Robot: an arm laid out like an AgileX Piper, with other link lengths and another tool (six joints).
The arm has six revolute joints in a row. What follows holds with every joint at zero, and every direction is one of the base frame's.
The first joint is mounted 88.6 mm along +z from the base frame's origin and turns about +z.
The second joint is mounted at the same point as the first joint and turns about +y.
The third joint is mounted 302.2 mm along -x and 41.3 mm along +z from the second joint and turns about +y.
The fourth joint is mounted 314.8 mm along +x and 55.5 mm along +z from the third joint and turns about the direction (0.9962, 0, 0.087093).
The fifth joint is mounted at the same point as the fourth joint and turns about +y.
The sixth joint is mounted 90.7 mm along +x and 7.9 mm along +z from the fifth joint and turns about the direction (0.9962, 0, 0.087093).
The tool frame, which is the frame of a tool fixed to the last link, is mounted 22.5 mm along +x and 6 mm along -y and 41.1 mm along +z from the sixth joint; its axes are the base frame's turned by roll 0.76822, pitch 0.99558 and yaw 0.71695 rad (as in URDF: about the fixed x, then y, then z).
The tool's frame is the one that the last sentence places.
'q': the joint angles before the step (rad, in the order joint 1, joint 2, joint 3, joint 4, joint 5, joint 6). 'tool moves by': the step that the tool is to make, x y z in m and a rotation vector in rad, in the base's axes. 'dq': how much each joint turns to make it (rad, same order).
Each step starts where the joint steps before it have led.
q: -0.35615 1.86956 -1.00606 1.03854 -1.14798 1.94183
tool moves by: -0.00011 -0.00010 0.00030 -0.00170 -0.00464 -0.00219
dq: 0.00001 0.00001 0.00000 0.00000 -0.00384 0.00381
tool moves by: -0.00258 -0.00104 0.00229 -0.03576 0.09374 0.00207
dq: -0.00002 0.00000 0.00000 -0.00962 0.00000 -0.09605
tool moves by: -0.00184 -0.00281 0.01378 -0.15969 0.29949 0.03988
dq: 0.00002 -0.00002 -0.00001 -0.08957 0.00001 -0.29545
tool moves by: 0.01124 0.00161 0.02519 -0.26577 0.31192 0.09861
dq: -0.00002 0.00000 0.00001 -0.20631 0.00000 -0.29341
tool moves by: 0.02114 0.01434 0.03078 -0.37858 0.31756 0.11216
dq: 0.00001 -0.00001 0.00002 -0.28152 -0.00001 -0.32271
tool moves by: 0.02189 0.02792 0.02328 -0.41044 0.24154 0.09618
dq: -0.00001 0.00001 -0.00001 -0.28292 -0.00001 -0.29691
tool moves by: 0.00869 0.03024 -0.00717 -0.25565 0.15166 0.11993
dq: 0.00001 0.00000 0.04686 -0.23404 0.00002 -0.13784
